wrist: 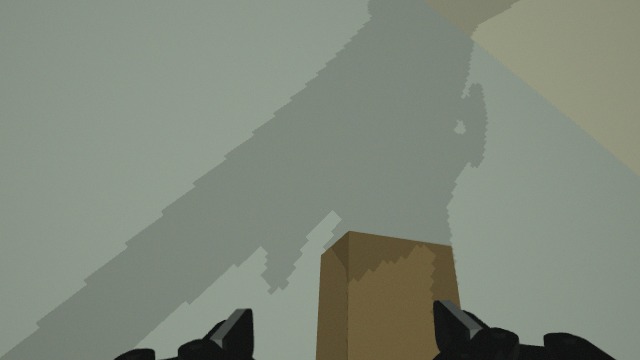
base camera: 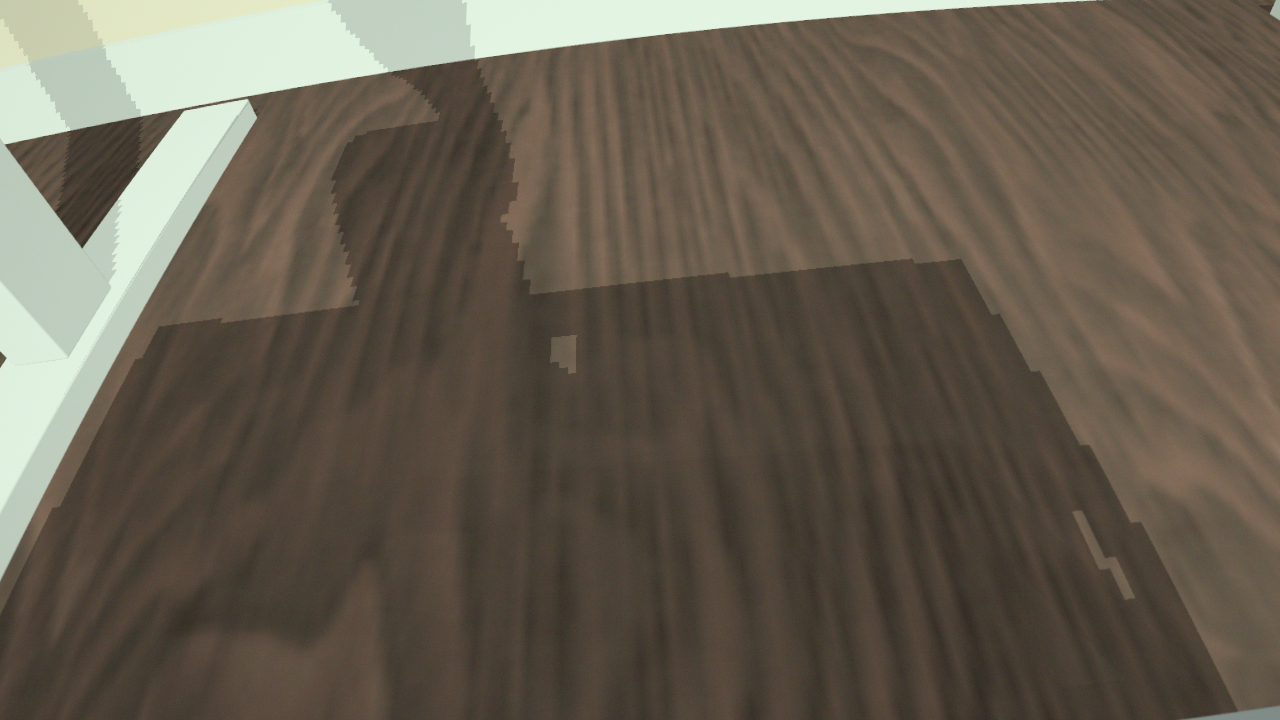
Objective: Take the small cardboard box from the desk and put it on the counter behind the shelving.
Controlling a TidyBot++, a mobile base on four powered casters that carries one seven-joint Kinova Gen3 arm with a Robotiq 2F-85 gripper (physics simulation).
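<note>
The small brown cardboard box stands on a pale grey-green surface at the bottom of the wrist view, right of centre; its lower part is cut off by the view's edge. My gripper is open and empty. Its fingers are spread on either side of the box's visible part. The left finger is clear of the box's left side in the picture, and the right fingertip overlaps the box's right edge. The gap in height between fingertips and box cannot be told. The box and gripper do not show in the base view.
A yellowish surface adjoins the pale one at the upper right of the wrist view. The arm's shadow crosses the pale surface beside the box. In the base view, a pale frame stands at left on the dark wood floor, with a pale band along the top.
</note>
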